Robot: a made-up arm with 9 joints.
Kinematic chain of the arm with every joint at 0, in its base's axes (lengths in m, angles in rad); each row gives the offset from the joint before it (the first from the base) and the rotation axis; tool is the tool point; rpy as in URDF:
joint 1: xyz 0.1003 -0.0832 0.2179 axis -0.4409 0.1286 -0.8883
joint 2: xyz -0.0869 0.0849 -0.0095 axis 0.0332 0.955 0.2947
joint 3: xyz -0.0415 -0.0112 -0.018 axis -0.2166 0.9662 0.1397
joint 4: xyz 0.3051 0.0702 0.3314 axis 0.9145 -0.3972 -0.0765
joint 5: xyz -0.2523 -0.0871 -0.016 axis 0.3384 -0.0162 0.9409
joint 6: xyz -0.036 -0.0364 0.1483 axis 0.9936 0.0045 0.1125
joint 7: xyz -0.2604 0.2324 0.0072 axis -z
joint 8: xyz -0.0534 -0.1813 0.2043 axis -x
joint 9: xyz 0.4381 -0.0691 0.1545 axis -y
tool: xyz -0.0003 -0.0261 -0.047 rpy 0 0 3.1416
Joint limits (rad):
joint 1: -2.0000..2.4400
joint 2: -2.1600..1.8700
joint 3: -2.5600..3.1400
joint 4: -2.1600..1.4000
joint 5: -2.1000..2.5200
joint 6: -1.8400..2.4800
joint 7: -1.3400..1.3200
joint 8: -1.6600..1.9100
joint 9: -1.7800..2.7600
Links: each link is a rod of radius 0.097 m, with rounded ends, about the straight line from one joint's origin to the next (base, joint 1, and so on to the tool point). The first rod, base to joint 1, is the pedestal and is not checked.
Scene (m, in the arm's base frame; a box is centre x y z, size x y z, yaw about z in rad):
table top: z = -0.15
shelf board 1: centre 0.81 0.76 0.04 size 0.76 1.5 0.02 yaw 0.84
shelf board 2: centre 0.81 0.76 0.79 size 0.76 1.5 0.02 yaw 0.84
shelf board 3: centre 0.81 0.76 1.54 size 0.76 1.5 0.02 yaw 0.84
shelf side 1: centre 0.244 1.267 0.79 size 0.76 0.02 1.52 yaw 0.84
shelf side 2: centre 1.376 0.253 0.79 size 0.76 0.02 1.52 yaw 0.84
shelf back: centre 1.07 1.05 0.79 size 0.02 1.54 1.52 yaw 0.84
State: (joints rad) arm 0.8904 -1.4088 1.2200 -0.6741 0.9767 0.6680 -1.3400 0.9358 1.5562
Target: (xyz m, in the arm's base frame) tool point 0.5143 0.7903 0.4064
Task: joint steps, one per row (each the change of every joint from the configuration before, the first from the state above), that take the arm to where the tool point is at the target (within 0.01 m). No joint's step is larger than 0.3 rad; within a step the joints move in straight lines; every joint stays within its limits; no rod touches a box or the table.
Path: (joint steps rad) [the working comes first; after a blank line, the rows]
Joints at the target: 0.6893 -1.4829 1.0726 -0.7737 0.6447 -0.2283 -1.1428 1.0198 1.4951
Straight joint move there: touches shelf board 2.

1: -0.2480 -0.0888 0.0103 0.1166 -0.1512 -0.2410 0.2879 -0.0445 0.0789
2: -0.2481 -0.0889 0.0103 0.1166 -0.1512 -0.2410 0.2879 -0.0445 0.0790
3: -0.2480 -0.0888 0.0103 0.1166 -0.1511 -0.2410 0.2878 -0.0445 0.0789
4: -0.2480 -0.0889 0.0104 0.1166 -0.1512 -0.2410 0.2879 -0.0445 0.0789
5: 0.0390 0.0066 -0.1142 -0.2167 -0.0583 -0.1671 -0.1636 0.0919 -0.1568
6: 0.0391 0.0066 -0.1141 -0.2167 -0.0583 -0.1671 -0.1636 0.0919 -0.1568
7: 0.0390 0.0066 -0.1141 -0.2167 -0.0583 -0.1671 -0.1636 0.0919 -0.1569
8: 0.2247 0.0872 0.0513 0.0280 0.1492 0.1897 -0.1545 -0.0046 0.0313
9: 0.2246 0.0871 0.0512 0.0280 0.1492 0.1896 -0.1545 -0.0046 0.0312
10: 0.2246 0.0872 0.0512 0.0281 0.1492 0.1897 -0.1545 -0.0045 0.0312

